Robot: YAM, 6 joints.
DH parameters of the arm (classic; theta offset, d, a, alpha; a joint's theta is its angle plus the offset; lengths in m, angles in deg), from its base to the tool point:
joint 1: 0 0.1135 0.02 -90
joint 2: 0 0 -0.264 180
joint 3: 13.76 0 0.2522 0
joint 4: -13.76 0 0.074 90
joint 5: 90 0 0 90
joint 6: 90 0.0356 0 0
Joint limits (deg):
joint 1: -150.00..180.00
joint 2: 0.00..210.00
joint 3: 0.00..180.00
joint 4: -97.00..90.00
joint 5: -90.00..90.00
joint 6: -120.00..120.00
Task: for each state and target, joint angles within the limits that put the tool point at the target. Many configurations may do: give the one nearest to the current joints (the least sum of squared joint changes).
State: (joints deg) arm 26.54 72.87 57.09 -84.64 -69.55 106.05
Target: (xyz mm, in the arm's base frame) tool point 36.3 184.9 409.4
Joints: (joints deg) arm 68.41 68.80 84.20 -76.42 -74.38 106.05
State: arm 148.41 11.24 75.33 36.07 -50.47 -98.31
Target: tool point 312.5 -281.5 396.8
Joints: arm 141.95 0.00 98.41 49.85 -54.72 -98.31
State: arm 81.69 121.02 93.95 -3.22 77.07 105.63
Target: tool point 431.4 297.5 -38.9
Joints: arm 38.23 163.46 109.88 3.98 69.06 105.63
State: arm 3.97 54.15 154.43 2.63 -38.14 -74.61
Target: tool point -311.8 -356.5 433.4
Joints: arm 51.86 16.40 144.80 -14.32 -44.72 -74.61
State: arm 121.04 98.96 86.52 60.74 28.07 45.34
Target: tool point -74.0 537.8 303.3
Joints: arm 99.41 132.85 107.72 50.75 24.74 45.34
